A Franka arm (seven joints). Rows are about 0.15 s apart.
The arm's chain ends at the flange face. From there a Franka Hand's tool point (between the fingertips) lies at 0.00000 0.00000 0.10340 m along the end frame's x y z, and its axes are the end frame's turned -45 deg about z.
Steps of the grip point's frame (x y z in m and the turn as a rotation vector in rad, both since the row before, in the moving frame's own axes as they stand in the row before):
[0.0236, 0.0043, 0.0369, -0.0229, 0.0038, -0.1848]
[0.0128, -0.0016, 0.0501, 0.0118, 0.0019, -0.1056]
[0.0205, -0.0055, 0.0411, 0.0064, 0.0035, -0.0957]
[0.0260, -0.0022, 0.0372, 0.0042, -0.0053, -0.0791]
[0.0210, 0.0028, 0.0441, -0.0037, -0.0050, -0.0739]
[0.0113, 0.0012, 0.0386, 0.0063, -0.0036, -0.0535]
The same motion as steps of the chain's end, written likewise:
[0.0177, -0.0149, 0.0369, -0.0135, 0.0189, -0.1848]
[0.0087, -0.0092, 0.0501, 0.0097, -0.0070, -0.1056]
[0.0109, -0.0177, 0.0411, 0.0070, -0.0021, -0.0957]
[0.0175, -0.0200, 0.0372, -0.0008, -0.0067, -0.0791]
[0.0169, -0.0135, 0.0441, -0.0062, -0.0009, -0.0739]
[0.0096, -0.0070, 0.0386, 0.0019, -0.0070, -0.0535]

